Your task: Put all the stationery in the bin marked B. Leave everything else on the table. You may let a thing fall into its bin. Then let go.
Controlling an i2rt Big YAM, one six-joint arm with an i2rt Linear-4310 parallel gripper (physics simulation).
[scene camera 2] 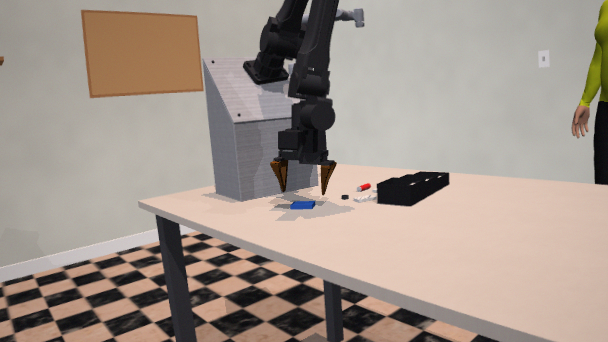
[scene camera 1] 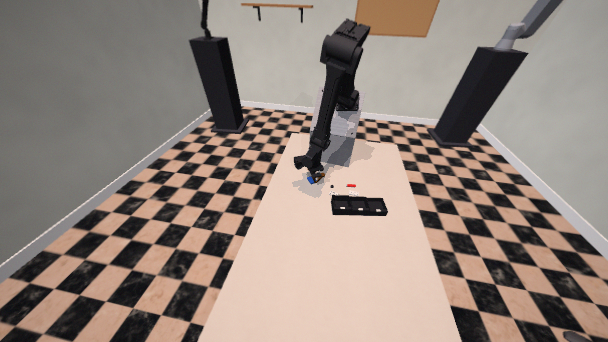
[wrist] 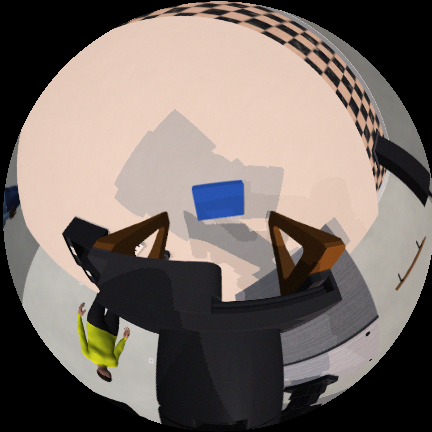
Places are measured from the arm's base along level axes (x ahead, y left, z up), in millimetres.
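Where they show: gripper, fingertip midpoint: (scene camera 2: 303, 193) (scene camera 1: 312, 176) (wrist: 218, 216); arm's base at its link origin: (scene camera 2: 265, 72) (scene camera 1: 347, 103).
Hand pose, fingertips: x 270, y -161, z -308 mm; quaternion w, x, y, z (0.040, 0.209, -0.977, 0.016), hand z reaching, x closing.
Note:
Each offset is from my fingertips to the top centre of the thing. Level surfaces: height alone.
A flat blue block {2 mm back, 2 mm right, 23 mm down} (scene camera 1: 311, 180) (scene camera 2: 303, 205) (wrist: 218, 200) lies on the table. My gripper (scene camera 1: 316, 176) (scene camera 2: 303, 193) (wrist: 218, 216) is open and empty, above the block, its orange-brown fingers wide apart. In the wrist view the block lies between and slightly beyond the fingertips. A red cylinder with a pale end {24 mm ahead, 210 mm left, 19 mm down} (scene camera 1: 351, 185) (scene camera 2: 364, 187) lies near the bins. A small black piece {37 mm ahead, 109 mm left, 25 mm down} (scene camera 1: 332, 186) (scene camera 2: 345, 197) (wrist: 167, 254) lies between block and bins. The black three-compartment bin unit {170 mm ahead, 229 mm left, 13 mm up} (scene camera 1: 350, 213) (scene camera 2: 393, 193) has pale labels too small to read.
White pieces (scene camera 1: 353, 193) (scene camera 2: 365, 198) lie close beside the bin unit, on the arm's side. The grey arm pedestal (scene camera 2: 262, 155) stands at the table's end. The table {33 mm down} (scene camera 1: 330, 260) (scene camera 2: 450, 250) has a near edge in the scene camera 2 view. A person stands beyond the table.

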